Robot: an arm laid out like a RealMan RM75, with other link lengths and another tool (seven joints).
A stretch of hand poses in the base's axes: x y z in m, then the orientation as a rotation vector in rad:
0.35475 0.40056 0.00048 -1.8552 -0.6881 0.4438
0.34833 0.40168 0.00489 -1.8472 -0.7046 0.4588
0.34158 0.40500 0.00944 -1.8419 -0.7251 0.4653
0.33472 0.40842 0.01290 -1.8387 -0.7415 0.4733
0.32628 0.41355 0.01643 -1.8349 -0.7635 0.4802
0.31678 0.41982 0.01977 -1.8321 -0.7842 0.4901
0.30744 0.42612 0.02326 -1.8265 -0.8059 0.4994
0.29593 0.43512 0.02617 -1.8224 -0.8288 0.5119
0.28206 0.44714 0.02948 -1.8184 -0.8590 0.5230
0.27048 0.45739 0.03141 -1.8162 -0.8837 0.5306
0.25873 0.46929 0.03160 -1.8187 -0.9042 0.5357
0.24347 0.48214 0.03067 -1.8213 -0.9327 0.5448
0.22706 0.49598 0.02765 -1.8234 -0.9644 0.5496
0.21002 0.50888 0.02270 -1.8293 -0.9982 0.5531
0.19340 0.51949 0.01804 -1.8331 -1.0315 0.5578
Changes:
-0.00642 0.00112 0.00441 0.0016 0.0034 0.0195
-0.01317 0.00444 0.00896 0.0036 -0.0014 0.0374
-0.02003 0.00786 0.01242 0.0031 -0.0039 0.0529
-0.02847 0.01299 0.01595 0.0033 -0.0097 0.0719
-0.03797 0.01926 0.01929 0.0015 -0.0134 0.0912
-0.04731 0.02556 0.02278 0.0021 -0.0172 0.1113
-0.05882 0.03456 0.02569 0.0001 -0.0201 0.1335
-0.07269 0.04658 0.02900 -0.0022 -0.0278 0.1600
-0.08427 0.05683 0.03093 -0.0047 -0.0354 0.1808
-0.09602 0.06873 0.03112 -0.0102 -0.0437 0.1967
-0.11128 0.08158 0.03019 -0.0181 -0.0540 0.2200
-0.12769 0.09542 0.02717 -0.0245 -0.0683 0.2434
-0.14473 0.10832 0.02222 -0.0341 -0.0856 0.2669
-0.16135 0.11893 0.01756 -0.0426 -0.1014 0.2910

